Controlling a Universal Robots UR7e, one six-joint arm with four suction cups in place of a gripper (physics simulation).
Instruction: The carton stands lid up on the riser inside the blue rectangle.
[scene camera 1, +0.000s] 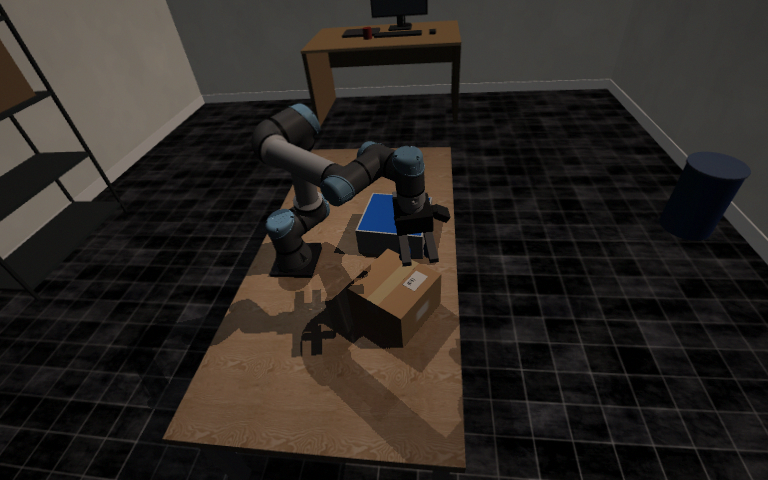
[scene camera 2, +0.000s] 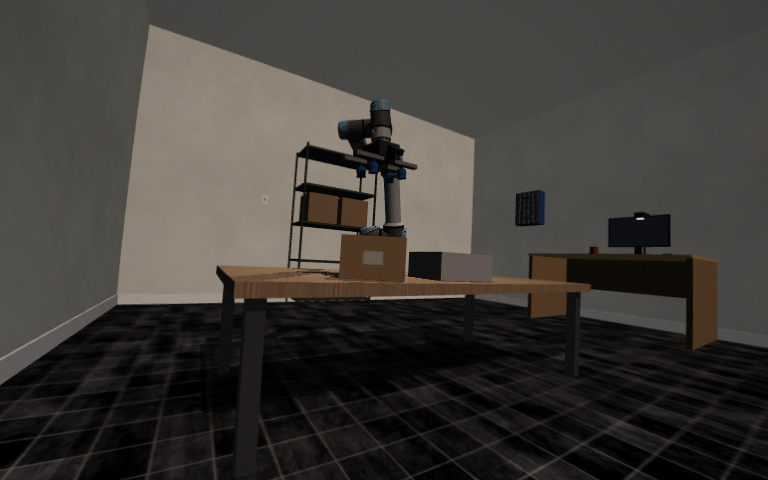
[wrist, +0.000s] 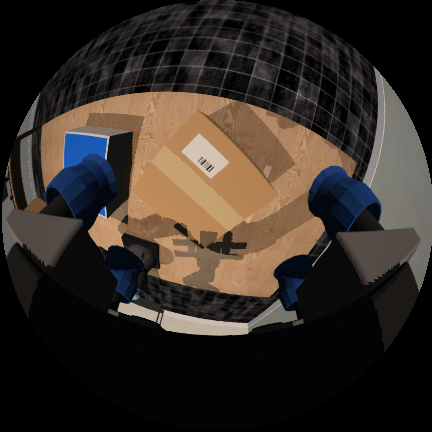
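Note:
The brown carton (scene camera 1: 378, 300) (scene camera 2: 373, 272) (wrist: 200, 175) stands on the table, turned at an angle, with its taped, labelled lid up. It is beside the riser (scene camera 1: 385, 243) (scene camera 2: 465, 267) (wrist: 119, 162), a grey-sided block. The riser's top bears the blue rectangle (scene camera 1: 374, 215) (wrist: 85, 146) with a pale edge; nothing stands on it. My gripper (scene camera 1: 419, 257) (scene camera 2: 381, 171) (wrist: 212, 234), with four blue suction cups, is open and empty. It hangs above the carton with a clear gap in scene camera 2. In scene camera 1 it covers part of the riser, and its cups are hidden.
The arm's base (scene camera 1: 294, 260) (wrist: 145, 252) stands on the wooden table (scene camera 1: 271, 407) (scene camera 2: 509, 287) (wrist: 150, 105), near its left edge in scene camera 1. A desk (scene camera 1: 390, 42) (scene camera 2: 623, 277), a shelf unit (scene camera 1: 50, 93) (scene camera 2: 334, 155) and a blue bin (scene camera 1: 702, 195) stand off the table.

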